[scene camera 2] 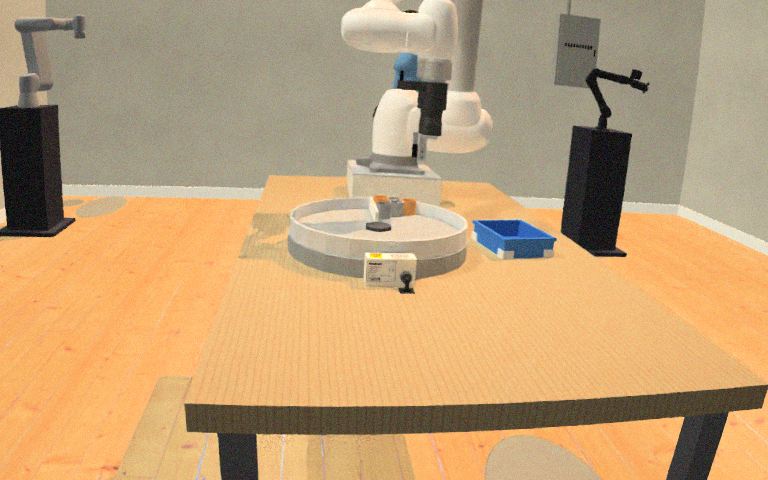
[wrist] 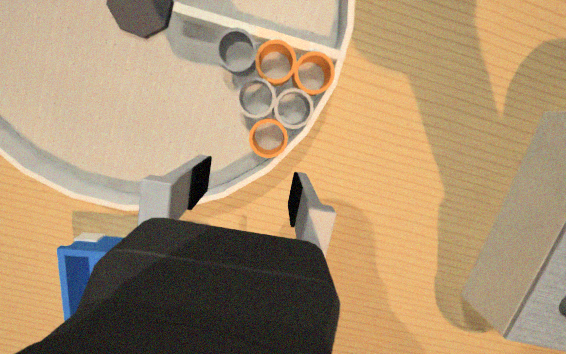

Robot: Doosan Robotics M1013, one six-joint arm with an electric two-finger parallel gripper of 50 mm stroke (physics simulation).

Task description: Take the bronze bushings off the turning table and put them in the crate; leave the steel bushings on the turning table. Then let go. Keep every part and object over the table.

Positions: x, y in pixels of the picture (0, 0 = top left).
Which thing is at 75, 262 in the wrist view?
A blue crate.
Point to a turning table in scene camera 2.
344, 236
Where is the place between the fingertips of my gripper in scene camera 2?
418, 158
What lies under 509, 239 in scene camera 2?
A blue crate.
